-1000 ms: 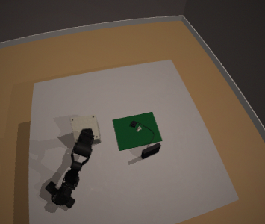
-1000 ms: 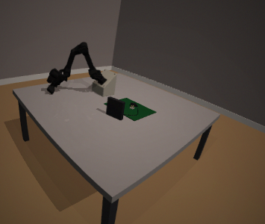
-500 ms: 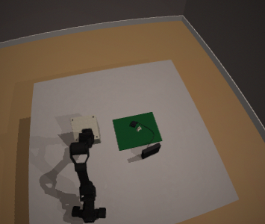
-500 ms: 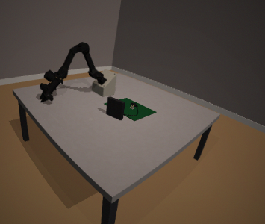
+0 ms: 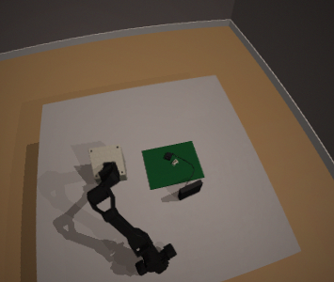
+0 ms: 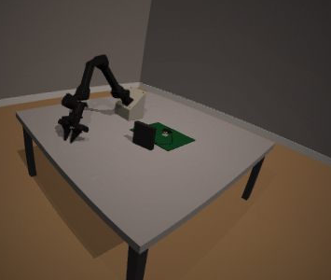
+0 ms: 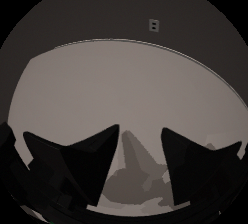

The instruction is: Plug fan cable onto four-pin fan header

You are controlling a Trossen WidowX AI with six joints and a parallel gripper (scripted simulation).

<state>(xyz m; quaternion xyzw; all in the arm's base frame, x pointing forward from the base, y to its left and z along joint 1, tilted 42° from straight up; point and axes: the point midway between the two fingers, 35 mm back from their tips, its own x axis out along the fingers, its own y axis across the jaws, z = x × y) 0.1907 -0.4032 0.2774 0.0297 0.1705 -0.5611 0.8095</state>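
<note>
My gripper tip is now 120 mm short of the black plug, 580 mm to the right of it and 10 mm below it. Round my gripper tip: green board 140 mm ahead, 530 mm to the left, 20 mm below.
</note>
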